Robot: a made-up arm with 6 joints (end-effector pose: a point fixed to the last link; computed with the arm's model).
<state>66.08 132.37 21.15 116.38 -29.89 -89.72</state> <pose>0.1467 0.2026 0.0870 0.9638 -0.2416 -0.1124 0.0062</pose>
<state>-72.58 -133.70 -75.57 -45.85 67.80 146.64</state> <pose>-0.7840 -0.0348 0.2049 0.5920 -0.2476 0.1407 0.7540</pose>
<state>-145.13 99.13 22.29 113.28 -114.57 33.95</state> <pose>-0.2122 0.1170 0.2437 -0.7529 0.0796 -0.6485 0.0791</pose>
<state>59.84 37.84 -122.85 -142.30 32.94 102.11</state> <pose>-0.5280 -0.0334 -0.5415 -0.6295 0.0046 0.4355 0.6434</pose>
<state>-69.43 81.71 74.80 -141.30 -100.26 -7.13</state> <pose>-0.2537 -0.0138 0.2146 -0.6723 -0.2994 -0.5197 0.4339</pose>
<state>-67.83 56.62 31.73 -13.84 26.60 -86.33</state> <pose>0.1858 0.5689 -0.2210 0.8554 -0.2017 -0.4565 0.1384</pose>
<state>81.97 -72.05 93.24 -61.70 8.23 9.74</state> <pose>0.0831 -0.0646 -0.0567 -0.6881 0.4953 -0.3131 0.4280</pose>
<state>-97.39 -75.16 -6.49 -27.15 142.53 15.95</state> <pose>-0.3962 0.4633 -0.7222 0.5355 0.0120 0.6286 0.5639</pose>
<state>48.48 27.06 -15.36 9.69 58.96 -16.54</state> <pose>-0.4754 0.0491 -0.6490 0.4372 0.0390 -0.1443 0.8868</pose>
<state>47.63 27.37 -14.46 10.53 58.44 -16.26</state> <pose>-0.4733 0.0569 -0.6451 0.4366 0.0377 -0.1471 0.8867</pose>
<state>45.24 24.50 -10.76 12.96 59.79 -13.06</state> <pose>-0.4563 0.0485 -0.6546 0.3911 0.0236 -0.1681 0.9045</pose>
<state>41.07 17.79 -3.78 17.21 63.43 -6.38</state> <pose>-0.4253 0.0196 -0.6733 0.2877 -0.0020 -0.2162 0.9330</pose>
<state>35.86 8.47 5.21 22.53 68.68 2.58</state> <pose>-0.3915 -0.0219 -0.6870 0.1422 -0.0276 -0.2899 0.9460</pose>
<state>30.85 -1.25 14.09 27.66 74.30 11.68</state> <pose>-0.3644 -0.0620 -0.6897 -0.0071 -0.0427 -0.3726 0.9270</pose>
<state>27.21 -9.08 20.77 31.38 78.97 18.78</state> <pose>-0.3467 -0.0913 -0.6869 -0.1202 -0.0472 -0.4403 0.8885</pose>
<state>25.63 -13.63 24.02 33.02 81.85 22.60</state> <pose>-0.3372 -0.1094 -0.6854 -0.1790 -0.0489 -0.4770 0.8591</pose>
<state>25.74 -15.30 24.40 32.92 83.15 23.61</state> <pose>-0.3340 -0.1198 -0.6867 -0.1953 -0.0523 -0.4870 0.8497</pose>
